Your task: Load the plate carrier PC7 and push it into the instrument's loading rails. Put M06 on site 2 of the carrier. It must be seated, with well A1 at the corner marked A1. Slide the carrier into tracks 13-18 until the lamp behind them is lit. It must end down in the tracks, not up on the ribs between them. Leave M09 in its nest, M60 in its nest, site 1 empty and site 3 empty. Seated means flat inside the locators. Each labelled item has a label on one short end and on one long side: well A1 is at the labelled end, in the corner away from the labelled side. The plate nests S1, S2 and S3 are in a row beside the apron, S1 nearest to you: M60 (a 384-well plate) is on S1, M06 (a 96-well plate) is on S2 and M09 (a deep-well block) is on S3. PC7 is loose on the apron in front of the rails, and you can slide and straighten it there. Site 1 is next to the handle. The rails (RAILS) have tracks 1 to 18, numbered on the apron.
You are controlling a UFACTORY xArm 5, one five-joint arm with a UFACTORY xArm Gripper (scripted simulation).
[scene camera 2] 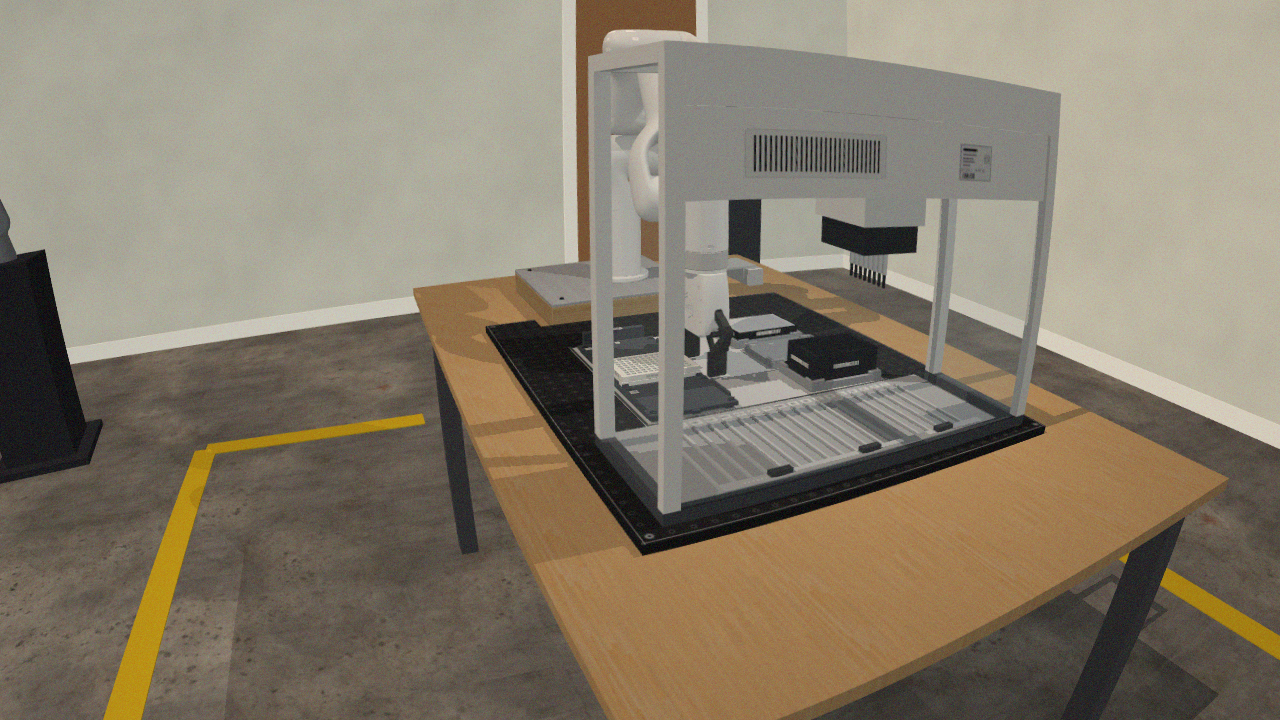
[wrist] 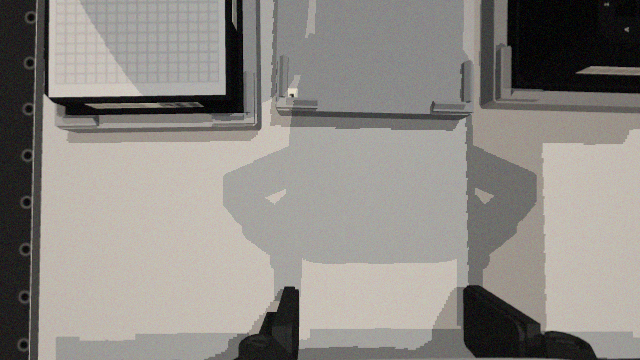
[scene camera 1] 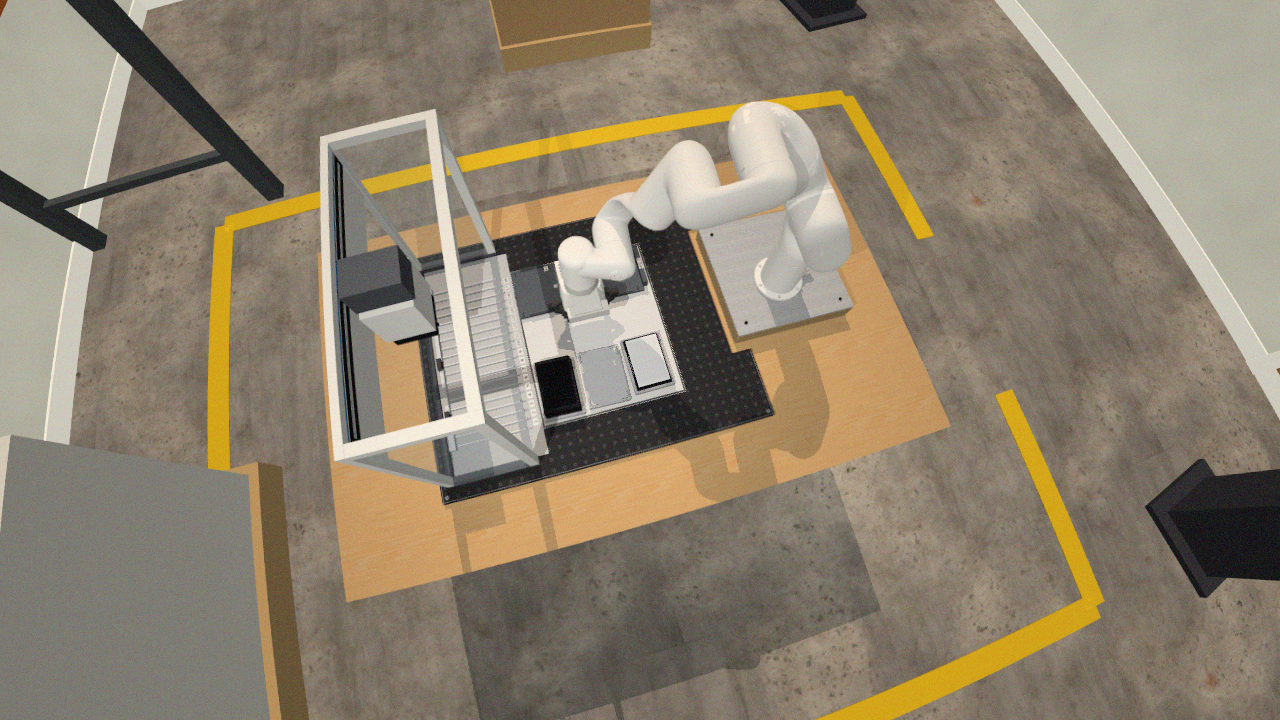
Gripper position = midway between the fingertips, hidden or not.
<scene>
In view: the gripper [scene camera 1: 585,313], a carrier PC7 [scene camera 1: 537,286] and a nest S2 [wrist: 358,66].
The gripper is seen too in the wrist view [wrist: 380,314].
</scene>
